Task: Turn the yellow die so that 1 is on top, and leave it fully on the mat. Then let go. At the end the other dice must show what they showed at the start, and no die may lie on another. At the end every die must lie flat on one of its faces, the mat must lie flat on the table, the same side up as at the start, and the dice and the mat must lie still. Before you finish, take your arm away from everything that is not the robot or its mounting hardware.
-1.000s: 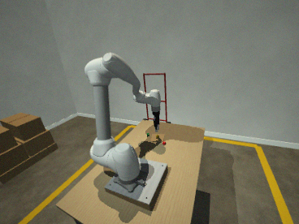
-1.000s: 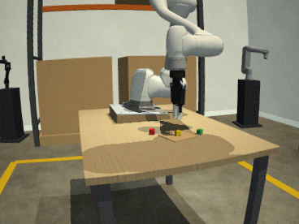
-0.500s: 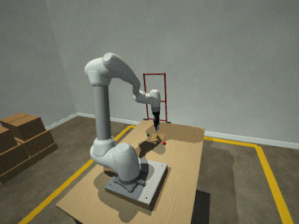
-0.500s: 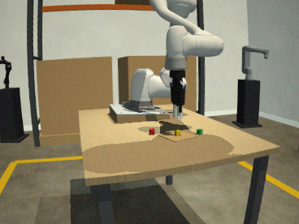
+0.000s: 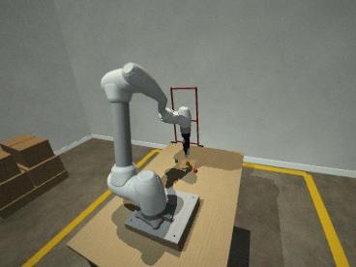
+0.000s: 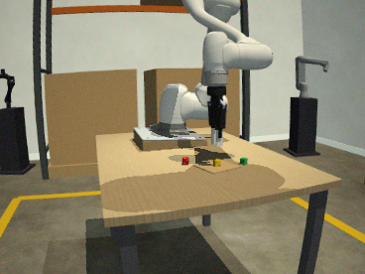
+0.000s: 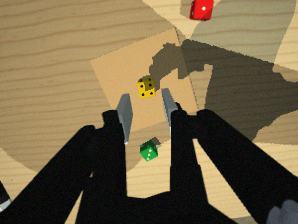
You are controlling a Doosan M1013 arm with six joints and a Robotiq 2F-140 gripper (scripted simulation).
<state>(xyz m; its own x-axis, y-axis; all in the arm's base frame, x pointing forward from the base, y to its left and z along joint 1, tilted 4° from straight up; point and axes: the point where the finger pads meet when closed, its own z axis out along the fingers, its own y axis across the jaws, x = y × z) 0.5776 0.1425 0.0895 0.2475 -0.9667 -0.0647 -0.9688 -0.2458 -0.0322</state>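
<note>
The yellow die is 100 mm below my hand. Round my hand: green die 20 mm behind, 120 mm to the left, 110 mm below; then tan mat 120 mm below; then red die 60 mm behind, 120 mm to the right, 110 mm below.
</note>
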